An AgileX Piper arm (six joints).
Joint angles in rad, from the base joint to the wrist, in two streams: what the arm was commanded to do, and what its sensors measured. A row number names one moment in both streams.
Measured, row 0:
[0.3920 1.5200 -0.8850 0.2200 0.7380 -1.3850]
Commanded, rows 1 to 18:
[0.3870 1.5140 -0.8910 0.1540 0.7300 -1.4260]
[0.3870 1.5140 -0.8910 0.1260 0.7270 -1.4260]
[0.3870 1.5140 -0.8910 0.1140 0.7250 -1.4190]
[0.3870 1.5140 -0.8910 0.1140 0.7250 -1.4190]
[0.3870 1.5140 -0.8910 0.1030 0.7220 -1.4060]
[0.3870 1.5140 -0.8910 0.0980 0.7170 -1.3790]
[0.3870 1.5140 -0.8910 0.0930 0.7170 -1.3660]
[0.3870 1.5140 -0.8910 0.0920 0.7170 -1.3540]
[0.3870 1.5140 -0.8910 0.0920 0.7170 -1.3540]
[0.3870 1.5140 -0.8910 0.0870 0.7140 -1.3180]
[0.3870 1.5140 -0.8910 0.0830 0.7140 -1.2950]
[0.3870 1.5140 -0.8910 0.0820 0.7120 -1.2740]
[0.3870 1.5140 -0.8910 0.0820 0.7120 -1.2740]
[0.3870 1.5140 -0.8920 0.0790 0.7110 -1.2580]
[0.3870 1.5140 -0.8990 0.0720 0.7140 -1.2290]
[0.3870 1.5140 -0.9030 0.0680 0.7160 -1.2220]
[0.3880 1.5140 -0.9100 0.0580 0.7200 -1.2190]
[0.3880 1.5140 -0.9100 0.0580 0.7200 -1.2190]
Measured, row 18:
[0.3920 1.5200 -0.8920 0.0770 0.7130 -1.2500]
